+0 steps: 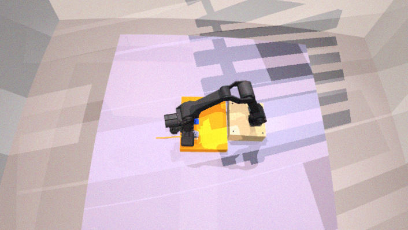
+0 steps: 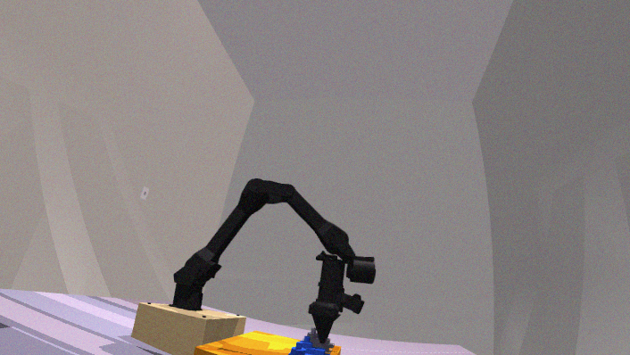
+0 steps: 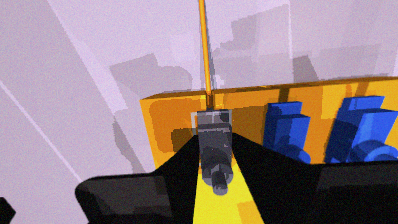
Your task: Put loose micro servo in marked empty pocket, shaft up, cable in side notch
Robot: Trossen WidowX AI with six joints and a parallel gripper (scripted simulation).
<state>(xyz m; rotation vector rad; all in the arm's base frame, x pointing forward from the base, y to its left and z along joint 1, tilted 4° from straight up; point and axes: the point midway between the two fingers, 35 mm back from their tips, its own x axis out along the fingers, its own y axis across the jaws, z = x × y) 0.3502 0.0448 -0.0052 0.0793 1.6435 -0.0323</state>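
Right now the yellow deck is 13 cm behind my gripper tip, 7 cm to the right of it and 4 cm below it.
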